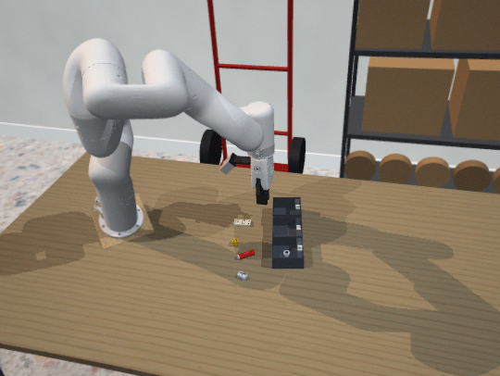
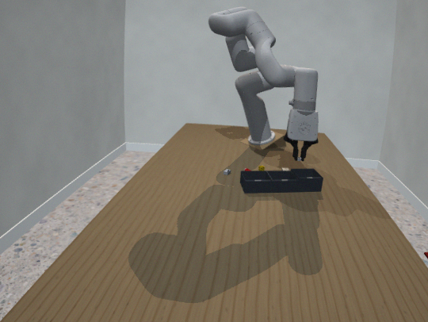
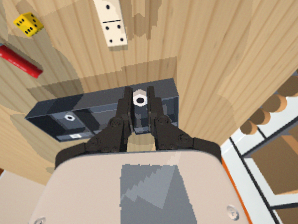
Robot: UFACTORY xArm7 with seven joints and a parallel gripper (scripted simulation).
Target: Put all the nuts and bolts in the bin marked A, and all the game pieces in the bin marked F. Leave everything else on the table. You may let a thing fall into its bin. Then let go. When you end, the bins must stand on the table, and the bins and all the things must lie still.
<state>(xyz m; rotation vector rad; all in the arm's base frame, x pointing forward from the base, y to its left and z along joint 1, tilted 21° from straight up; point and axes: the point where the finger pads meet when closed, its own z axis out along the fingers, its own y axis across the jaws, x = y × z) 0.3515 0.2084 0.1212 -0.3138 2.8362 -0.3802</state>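
The white domino is 8 cm below my hand, 5 cm behind it and 4 cm to the right of it. Round my hand: yellow die: 13 cm to the right, 8 cm below, 4 cm behind; then dark bin: 9 cm ahead, 7 cm below, 5 cm to the right; then red cylinder: 16 cm to the right, 8 cm below, 1 cm ahead.
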